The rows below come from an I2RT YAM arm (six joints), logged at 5 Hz.
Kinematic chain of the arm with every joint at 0, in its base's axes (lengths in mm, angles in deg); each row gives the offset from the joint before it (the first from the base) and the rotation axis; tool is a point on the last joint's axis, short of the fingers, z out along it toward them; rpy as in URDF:
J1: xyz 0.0 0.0 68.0 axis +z
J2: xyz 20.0 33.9 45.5 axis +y
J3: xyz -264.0 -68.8 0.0 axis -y
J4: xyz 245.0 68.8 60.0 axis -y
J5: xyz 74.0 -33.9 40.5 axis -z
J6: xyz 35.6 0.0 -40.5 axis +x
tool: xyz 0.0 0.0 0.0 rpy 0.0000 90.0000 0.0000
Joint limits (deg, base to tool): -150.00..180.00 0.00..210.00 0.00..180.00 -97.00..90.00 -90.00..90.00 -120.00..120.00
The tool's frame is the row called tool.
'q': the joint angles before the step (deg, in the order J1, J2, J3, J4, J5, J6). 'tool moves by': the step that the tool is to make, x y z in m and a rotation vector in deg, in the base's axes. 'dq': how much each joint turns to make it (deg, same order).
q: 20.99, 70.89, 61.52, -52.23, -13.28, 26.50
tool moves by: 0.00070, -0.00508, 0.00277, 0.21, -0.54, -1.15
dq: -1.22, -0.46, 0.22, -0.11, -0.04, -0.06
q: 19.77, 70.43, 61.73, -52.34, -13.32, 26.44
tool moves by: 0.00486, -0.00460, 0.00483, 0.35, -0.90, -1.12
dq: -1.46, 0.40, 1.17, 0.13, -0.20, -0.29
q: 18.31, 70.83, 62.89, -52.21, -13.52, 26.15
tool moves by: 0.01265, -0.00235, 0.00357, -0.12, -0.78, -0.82
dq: -1.42, 2.33, 2.27, 0.60, 0.00, -0.72
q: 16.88, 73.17, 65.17, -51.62, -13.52, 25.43
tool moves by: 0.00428, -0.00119, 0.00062, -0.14, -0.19, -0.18
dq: -0.54, 0.81, 0.70, 0.15, -0.02, -0.42
